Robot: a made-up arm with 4 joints.
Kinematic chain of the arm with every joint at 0, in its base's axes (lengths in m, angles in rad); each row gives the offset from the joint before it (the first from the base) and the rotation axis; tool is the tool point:
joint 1: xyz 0 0 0.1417 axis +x
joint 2: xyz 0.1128 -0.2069 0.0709 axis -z
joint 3: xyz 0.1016 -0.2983 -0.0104 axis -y
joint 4: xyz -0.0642 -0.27 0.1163 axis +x
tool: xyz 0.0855 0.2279 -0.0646
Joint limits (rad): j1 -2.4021..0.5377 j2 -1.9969..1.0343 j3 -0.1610..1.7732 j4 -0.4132..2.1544
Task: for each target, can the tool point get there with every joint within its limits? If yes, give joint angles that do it. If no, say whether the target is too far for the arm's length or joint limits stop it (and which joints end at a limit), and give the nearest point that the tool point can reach.
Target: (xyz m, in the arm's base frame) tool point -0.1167 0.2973 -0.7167
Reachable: no: joint limits stop it (at a limit: joint 1, joint 2, joint 3) | nearest point 0.4304 0.1492 -0.2086 | short by 0.761 m
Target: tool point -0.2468 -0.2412 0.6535
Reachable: yes | joints -0.6009 0.6396 0.8457 1.2768
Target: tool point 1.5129 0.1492 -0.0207
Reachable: no: too far | nearest point 0.7883 0.2205 0.1176 | short by 0.741 m
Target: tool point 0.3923 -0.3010 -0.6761
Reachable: no: joint limits stop it (at a limit: joint 1, joint 3) | nearest point 0.4049 -0.6059 -0.2063 | short by 0.560 m
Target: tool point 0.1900 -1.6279 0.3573
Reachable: no: too far | nearest point 0.1525 -0.9469 0.2671 | short by 0.688 m
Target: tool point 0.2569 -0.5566 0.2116
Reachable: yes | joints 0.1558 -0.6551 1.2073 0.6877
